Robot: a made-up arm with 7 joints.
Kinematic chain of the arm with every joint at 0, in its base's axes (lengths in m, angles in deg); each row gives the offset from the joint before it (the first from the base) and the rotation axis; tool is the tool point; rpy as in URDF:
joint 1: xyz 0 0 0.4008 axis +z
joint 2: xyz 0 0 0 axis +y
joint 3: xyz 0 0 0.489 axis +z
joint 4: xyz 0.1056 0 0 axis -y
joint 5: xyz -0.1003 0 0.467 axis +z
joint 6: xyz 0 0 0 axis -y
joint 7: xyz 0.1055 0 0 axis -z
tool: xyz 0 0 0 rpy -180 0 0
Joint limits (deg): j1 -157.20..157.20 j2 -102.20..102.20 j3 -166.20..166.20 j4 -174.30..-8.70 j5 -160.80..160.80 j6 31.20..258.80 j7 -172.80..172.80
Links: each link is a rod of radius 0.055 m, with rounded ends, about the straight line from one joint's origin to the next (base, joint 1, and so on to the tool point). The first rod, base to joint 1, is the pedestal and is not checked.
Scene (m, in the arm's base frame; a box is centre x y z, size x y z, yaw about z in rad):
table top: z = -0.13
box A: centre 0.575 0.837 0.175 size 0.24 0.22 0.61 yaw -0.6
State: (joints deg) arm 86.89 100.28 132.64 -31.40 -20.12 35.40 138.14
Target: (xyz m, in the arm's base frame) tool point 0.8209 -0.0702 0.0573
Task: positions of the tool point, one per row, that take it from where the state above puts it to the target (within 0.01 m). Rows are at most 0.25 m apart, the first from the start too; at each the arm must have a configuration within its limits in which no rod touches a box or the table.
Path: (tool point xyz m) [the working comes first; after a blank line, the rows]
Joints at the target: -47.88 102.20 73.03 -72.58 -23.02 31.20 138.14
Straight joint move there: touches box A.

1: -0.1258 0.9718 0.5371
2: -0.0345 0.9314 0.5588
3: 0.0547 0.8765 0.5221
4: 0.1522 0.7986 0.4423
5: 0.2518 0.6816 0.3426
6: 0.4419 0.6177 0.2999
7: 0.6088 0.4984 0.2489
8: 0.7353 0.3333 0.1907
9: 0.8083 0.1376 0.1264
10: 0.8209 -0.0702 0.0573

